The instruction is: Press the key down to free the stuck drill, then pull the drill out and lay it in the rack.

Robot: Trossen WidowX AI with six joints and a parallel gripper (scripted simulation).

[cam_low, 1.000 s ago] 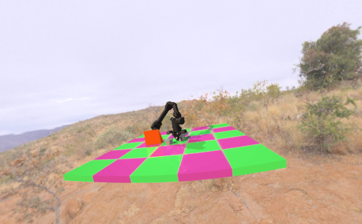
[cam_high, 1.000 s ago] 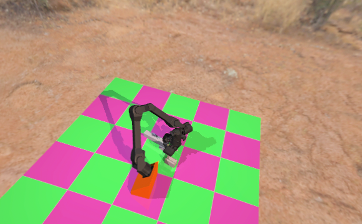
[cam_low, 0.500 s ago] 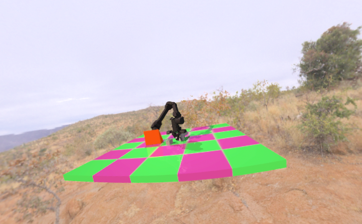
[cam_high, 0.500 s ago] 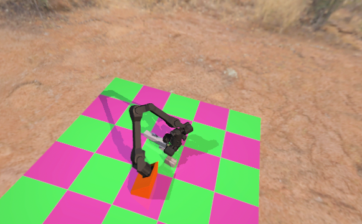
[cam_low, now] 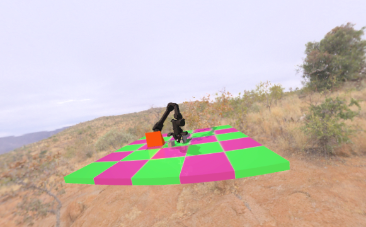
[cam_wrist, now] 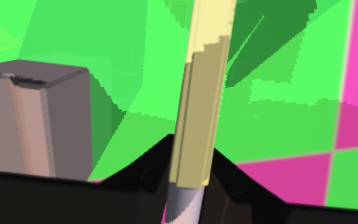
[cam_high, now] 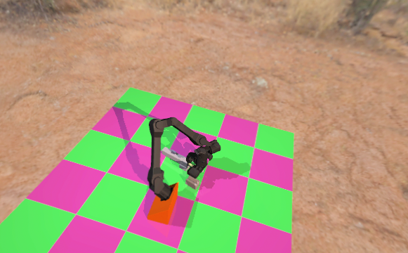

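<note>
Now: gripper tip 10 mm short of the pale cylindrical drill, 40 mm to the right of it and 30 mm below it. Also, from my gripper tip: dark key 50 mm ahead, 180 mm to the left, 30 mm above; then grey housing block 40 mm ahead, 150 mm to the left, 20 mm above; then grey rack 70 mm behind, 20 mm to the left.
</note>
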